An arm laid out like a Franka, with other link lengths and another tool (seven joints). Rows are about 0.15 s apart.
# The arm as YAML. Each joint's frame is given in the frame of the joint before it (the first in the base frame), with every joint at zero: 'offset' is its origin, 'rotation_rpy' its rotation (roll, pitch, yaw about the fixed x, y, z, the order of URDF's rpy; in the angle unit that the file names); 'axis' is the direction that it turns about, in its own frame. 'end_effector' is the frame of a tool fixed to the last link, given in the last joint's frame.
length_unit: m
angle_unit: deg
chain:
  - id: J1
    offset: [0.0, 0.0, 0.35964]
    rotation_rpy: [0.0, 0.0, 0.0]
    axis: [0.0, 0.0, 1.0]
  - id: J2
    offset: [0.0, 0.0, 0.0]
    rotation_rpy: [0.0, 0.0, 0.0]
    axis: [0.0, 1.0, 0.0]
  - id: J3
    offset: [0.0, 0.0, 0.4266]
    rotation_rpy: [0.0, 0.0, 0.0]
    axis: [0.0, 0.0, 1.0]
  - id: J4
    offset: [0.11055, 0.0, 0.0]
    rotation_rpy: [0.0, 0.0, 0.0]
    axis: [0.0, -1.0, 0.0]
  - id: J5
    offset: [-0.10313, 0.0, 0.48]
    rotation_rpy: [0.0, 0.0, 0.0]
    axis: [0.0, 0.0, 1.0]
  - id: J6
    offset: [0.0, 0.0, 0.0]
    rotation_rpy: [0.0, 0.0, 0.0]
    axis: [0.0, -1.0, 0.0]
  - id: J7
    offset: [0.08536, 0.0, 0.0]
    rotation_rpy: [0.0, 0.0, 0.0]
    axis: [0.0, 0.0, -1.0]
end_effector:
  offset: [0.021, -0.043, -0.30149]
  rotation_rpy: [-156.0, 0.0, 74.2]
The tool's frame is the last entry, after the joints.
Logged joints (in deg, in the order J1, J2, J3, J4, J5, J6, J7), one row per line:
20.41, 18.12, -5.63, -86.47, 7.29, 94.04, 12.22
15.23, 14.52, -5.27, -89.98, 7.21, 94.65, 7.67
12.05, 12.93, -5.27, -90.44, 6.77, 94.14, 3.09
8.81, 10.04, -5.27, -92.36, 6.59, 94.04, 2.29
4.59, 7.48, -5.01, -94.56, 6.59, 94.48, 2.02
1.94, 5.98, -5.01, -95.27, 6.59, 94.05, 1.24
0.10, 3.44, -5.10, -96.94, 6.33, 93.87, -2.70
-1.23, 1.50, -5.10, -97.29, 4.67, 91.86, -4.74
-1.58, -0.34, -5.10, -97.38, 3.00, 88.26, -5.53
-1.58, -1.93, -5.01, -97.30, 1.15, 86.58, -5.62
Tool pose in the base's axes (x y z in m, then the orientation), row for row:
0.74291, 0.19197, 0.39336, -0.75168, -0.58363, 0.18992, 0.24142
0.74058, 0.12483, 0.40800, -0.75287, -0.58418, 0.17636, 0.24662
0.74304, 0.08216, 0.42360, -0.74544, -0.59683, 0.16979, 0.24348
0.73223, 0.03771, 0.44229, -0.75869, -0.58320, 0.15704, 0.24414
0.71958, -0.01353, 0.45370, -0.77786, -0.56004, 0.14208, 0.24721
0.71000, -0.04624, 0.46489, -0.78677, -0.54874, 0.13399, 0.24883
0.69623, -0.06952, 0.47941, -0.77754, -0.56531, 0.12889, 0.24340
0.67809, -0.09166, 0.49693, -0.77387, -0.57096, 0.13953, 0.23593
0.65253, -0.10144, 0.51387, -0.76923, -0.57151, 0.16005, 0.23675
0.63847, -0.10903, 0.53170, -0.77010, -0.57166, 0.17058, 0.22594
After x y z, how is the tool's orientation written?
As a quaternion, x y z w.
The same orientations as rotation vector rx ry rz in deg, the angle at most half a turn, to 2 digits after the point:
-117.78, -91.45, 29.76
-117.65, -91.29, 27.56
-116.68, -93.42, 26.58
-118.71, -91.26, 24.57
-121.52, -87.49, 22.20
-122.81, -85.65, 20.91
-121.71, -88.49, 20.18
-121.61, -89.72, 21.93
-120.83, -89.77, 25.14
-121.65, -90.30, 26.95

